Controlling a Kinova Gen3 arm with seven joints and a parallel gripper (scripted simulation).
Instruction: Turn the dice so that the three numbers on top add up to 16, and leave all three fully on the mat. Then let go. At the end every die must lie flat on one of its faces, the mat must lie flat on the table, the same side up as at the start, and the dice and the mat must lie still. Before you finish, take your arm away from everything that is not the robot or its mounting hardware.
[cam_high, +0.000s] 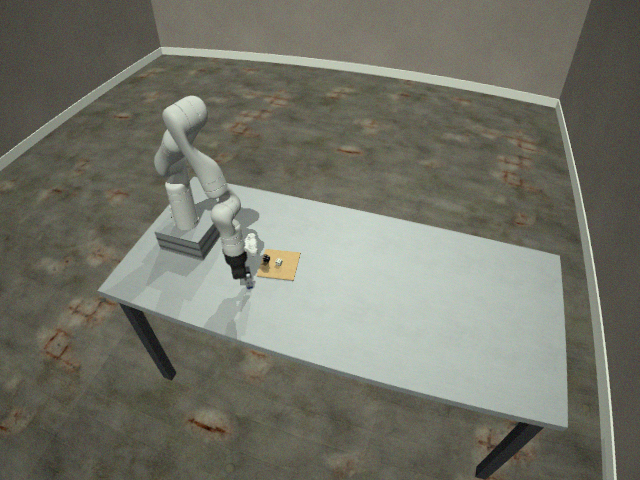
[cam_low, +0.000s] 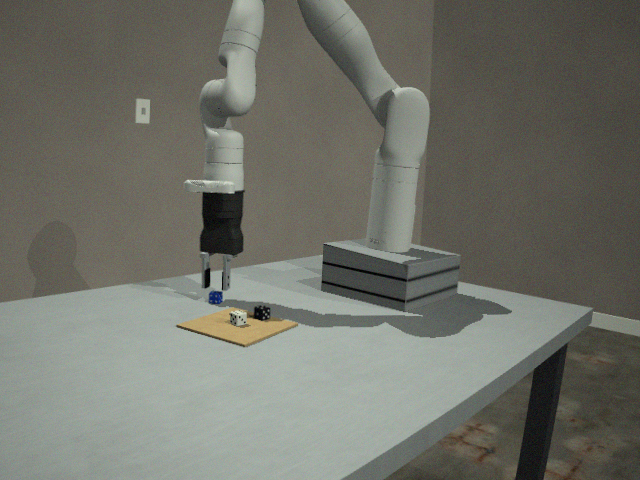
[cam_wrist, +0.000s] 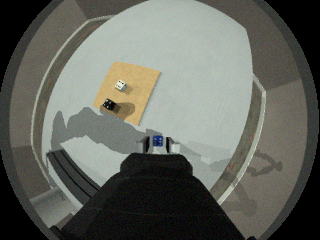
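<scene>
The blue die is 4 cm below my hand. Round my hand: tan mat: 13 cm to the left, 6 cm ahead, 4 cm below; white die: 13 cm to the left, 6 cm ahead, 3 cm below; black die: 14 cm to the left, 3 cm below, 1 cm ahead.
</scene>
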